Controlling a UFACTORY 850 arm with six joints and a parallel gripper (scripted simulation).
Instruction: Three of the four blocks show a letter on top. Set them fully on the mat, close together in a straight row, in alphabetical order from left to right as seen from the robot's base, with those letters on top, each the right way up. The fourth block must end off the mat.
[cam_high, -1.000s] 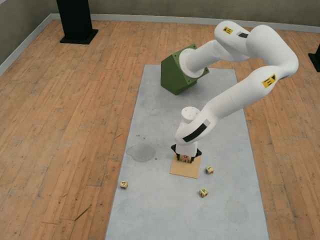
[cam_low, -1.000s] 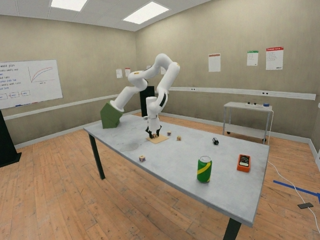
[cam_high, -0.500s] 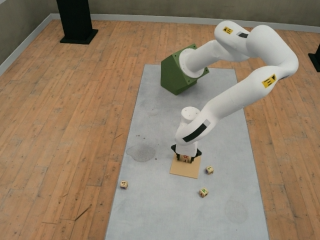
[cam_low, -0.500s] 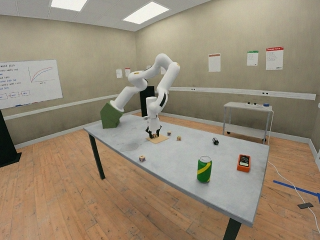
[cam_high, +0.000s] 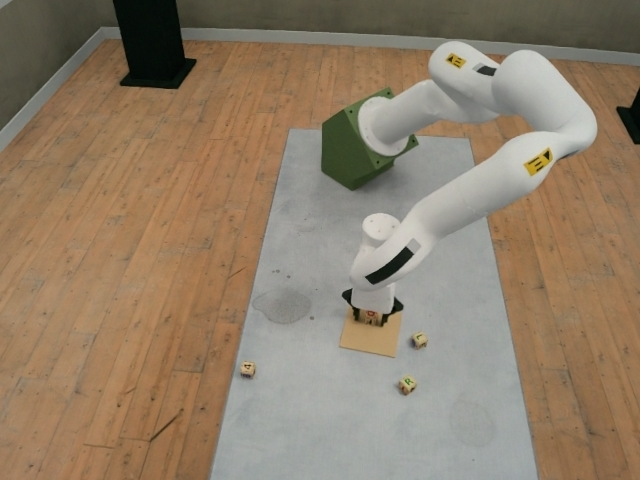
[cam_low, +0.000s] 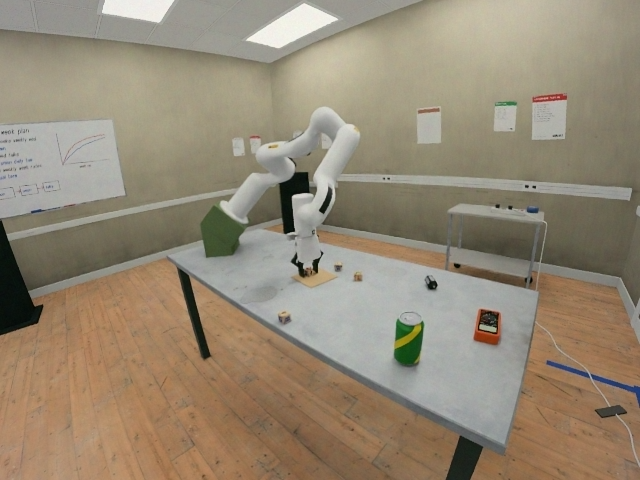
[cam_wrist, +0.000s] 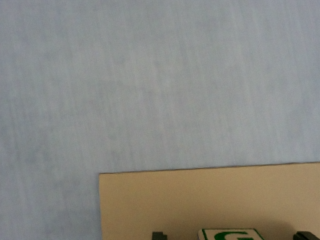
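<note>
The tan square mat is 30 mm ahead of my hand, 20 mm below it and 10 mm to the left of it. The rest, counted from my hand: block marked 4 (270 mm to the right, 200 mm ahead, 10 mm below); then green can (570 mm ahead, 180 mm to the right, 40 mm above); then small black object (440 mm ahead, 210 mm to the left, 10 mm below).
</note>
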